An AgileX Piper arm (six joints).
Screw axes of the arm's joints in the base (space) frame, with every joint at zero. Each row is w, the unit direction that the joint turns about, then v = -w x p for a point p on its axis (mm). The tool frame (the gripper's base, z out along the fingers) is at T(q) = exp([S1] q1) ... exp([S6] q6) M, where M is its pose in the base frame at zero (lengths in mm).
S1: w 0 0 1 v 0 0 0
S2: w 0 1 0 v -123 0 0
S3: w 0 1 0 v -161.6 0 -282.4
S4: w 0.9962 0 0.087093 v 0 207.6 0
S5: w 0 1 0 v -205.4 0 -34.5
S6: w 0.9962 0 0.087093 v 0 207.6 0
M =
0.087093 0 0.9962 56.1
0 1 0 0
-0.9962 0 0.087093 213.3
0 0 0 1
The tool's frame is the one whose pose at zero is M.
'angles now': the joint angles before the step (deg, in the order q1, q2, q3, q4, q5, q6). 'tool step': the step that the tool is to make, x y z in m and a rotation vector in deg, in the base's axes. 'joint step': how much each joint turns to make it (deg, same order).
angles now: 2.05, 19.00, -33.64, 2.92, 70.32, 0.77
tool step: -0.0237, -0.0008, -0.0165, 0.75, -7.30, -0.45
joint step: 0.03, -10.60, 4.28, 0.05, -1.03, 0.62
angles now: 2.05, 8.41, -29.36, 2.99, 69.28, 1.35
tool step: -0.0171, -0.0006, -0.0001, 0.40, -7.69, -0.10
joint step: -0.01, -7.12, 0.22, 0.02, -0.80, 0.11
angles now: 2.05, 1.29, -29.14, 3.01, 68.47, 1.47
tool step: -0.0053, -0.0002, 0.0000, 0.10, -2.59, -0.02
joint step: -0.01, -2.22, 0.01, 0.00, -0.39, 0.00
